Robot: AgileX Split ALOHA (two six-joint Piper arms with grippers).
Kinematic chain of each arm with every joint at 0, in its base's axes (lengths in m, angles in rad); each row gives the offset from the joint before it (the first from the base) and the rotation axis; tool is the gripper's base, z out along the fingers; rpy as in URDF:
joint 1: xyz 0 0 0.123 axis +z
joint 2: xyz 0 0 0 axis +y
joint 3: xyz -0.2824 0 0.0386 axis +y
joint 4: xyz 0.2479 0 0.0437 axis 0.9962 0 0.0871
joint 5: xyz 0 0 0 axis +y
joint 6: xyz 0.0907 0 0.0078 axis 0.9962 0 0.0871
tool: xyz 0 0 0 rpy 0 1.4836 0
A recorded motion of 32 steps. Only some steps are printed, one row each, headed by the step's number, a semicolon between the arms.
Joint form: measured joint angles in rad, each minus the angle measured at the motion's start. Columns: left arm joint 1, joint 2, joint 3, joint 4, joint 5, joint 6; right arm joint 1, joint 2, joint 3, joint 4, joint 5, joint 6.
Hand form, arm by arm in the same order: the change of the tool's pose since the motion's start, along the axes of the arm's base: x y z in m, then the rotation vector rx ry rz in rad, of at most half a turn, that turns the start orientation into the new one. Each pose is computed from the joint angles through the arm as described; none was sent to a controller.
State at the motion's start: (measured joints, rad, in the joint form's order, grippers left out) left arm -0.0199 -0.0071 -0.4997 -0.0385 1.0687 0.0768; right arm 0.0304 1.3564 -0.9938 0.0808 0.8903 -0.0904
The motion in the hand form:
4: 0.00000 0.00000 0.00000 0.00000 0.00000 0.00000; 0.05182 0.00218 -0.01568 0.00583 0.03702 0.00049
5: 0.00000 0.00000 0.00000 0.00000 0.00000 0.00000; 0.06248 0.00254 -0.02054 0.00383 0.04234 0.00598
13: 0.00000 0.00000 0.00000 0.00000 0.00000 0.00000; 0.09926 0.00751 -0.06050 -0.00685 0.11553 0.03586
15: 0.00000 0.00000 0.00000 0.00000 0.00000 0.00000; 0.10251 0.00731 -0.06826 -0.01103 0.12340 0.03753
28: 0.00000 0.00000 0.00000 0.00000 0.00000 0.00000; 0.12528 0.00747 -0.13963 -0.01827 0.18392 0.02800
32: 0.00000 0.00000 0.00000 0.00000 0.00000 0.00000; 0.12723 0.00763 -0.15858 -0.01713 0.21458 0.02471
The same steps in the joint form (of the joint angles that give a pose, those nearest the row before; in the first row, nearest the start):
4: 0.0000 0.0000 0.0000 0.0000 0.0000 0.0000; 0.0000 0.2033 -0.1499 0.0097 -0.0163 -0.0051
5: 0.0000 0.0000 0.0000 0.0000 0.0000 0.0000; 0.0000 0.2455 -0.1801 0.0107 -0.0225 -0.0119
13: 0.0000 0.0000 0.0000 0.0000 0.0000 0.0000; 0.0110 0.4310 -0.2648 0.0114 -0.0484 -0.0350
15: 0.0000 0.0000 0.0000 0.0000 0.0000 0.0000; 0.0108 0.4534 -0.2647 0.0083 -0.0628 -0.0369
28: 0.0000 0.0000 0.0000 0.0000 0.0000 0.0000; 0.0108 0.6535 -0.2683 0.0087 -0.1992 -0.0381
32: 0.0000 0.0000 0.0000 0.0000 0.0000 0.0000; 0.0108 0.7034 -0.2683 0.0123 -0.2186 -0.0381

